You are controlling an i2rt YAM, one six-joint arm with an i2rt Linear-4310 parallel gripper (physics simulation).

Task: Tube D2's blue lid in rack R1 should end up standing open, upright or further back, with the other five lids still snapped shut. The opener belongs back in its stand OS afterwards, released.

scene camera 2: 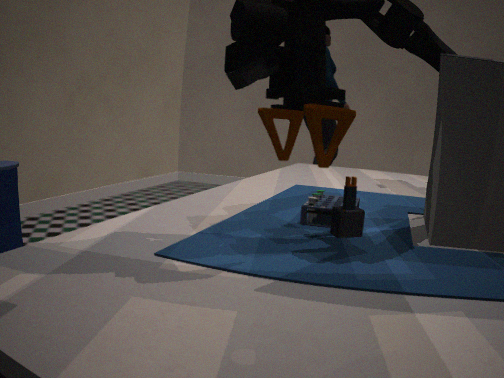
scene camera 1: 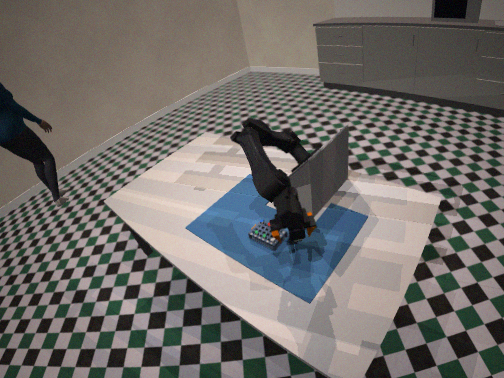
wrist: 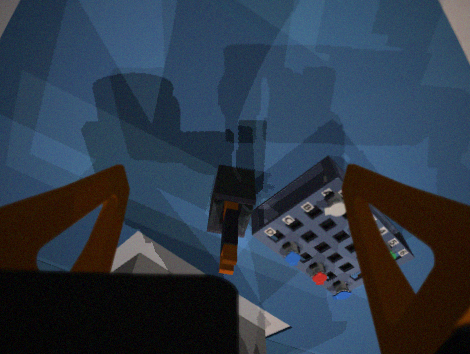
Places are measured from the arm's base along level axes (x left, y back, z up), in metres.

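Pixels of known places: gripper, fingertip midpoint: (scene camera 2: 302, 163) (wrist: 235, 176); arm's base, link origin: (scene camera 1: 305, 160).
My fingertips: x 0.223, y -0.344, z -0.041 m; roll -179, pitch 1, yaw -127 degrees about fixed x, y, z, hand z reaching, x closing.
Observation:
For each thing: its middle in the pictures, then the offset to it from my fingertips. Level surfaces: height alone.
- Rack R1, body centre: (wrist: 337, 242) (scene camera 2: 333, 206) (scene camera 1: 266, 233) dx -0.157, dy +0.006, dz -0.081 m
- red lid, body centre: (wrist: 319, 277) dx -0.167, dy +0.034, dz -0.061 m
- white lid, body centre: (wrist: 338, 209) dx -0.101, dy -0.016, dz -0.061 m
- green lid, body centre: (wrist: 388, 257) dx -0.178, dy -0.026, dz -0.061 m
- opener, body centre: (wrist: 230, 224) (scene camera 2: 349, 204) dx -0.063, dy +0.055, dz -0.057 m
- blue mat, surface height: dz -0.102 m
- pale table, surface height: dz -0.105 m
Rack R1 (scene camera 1: 265, 237) (wrist: 297, 192) stands on the blue mat. In the wrist view, D2's blue lid (wrist: 292, 258) sits low over its tube, like the red lid (wrist: 319, 278) and another blue lid (wrist: 342, 295) in row D; how firmly they are shut is too small to tell. A white lid (wrist: 335, 209) is at A1. One green lid (wrist: 393, 256) shows partly behind the right finger. The opener (scene camera 2: 350, 195) (wrist: 230, 227) stands upright in its stand OS (scene camera 2: 347, 223) (wrist: 235, 183), beside the rack. My gripper (scene camera 1: 293, 232) (scene camera 2: 304, 162) (wrist: 235, 176) is open and empty above them, its fingers straddling the opener in the wrist view.
A tall grey panel (scene camera 1: 325, 170) (scene camera 2: 470, 150) stands beside the arm at the edge of the blue mat (scene camera 1: 220, 220) (scene camera 2: 235, 250). The pale table (scene camera 1: 160, 200) surrounds the mat. A blue object (scene camera 2: 7, 207) stands at the far left of scene camera 2's view.

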